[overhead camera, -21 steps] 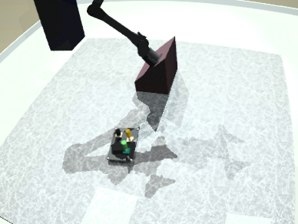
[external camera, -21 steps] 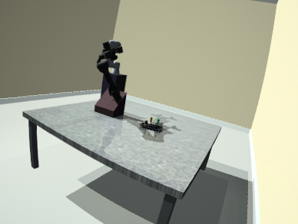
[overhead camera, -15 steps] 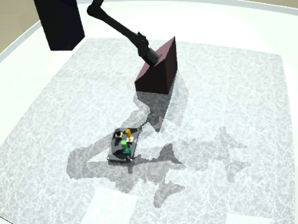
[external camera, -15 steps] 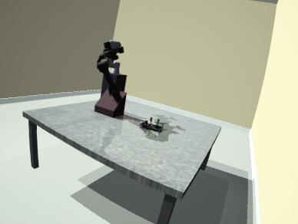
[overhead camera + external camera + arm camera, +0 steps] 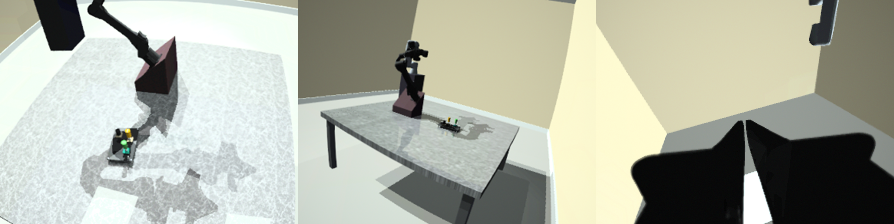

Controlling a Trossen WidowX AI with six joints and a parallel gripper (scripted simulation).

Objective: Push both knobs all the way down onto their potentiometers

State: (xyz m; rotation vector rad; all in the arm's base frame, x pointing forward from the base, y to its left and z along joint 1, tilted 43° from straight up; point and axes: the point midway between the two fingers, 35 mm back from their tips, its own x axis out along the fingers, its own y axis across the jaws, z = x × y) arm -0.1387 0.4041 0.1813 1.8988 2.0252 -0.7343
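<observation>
The yellow knob lies 49 cm ahead of my gripper tip, 22 cm to the right of it and 50 cm below it. Also, from my gripper tip: green knob: 55 cm ahead, 22 cm to the right, 50 cm below.
</observation>
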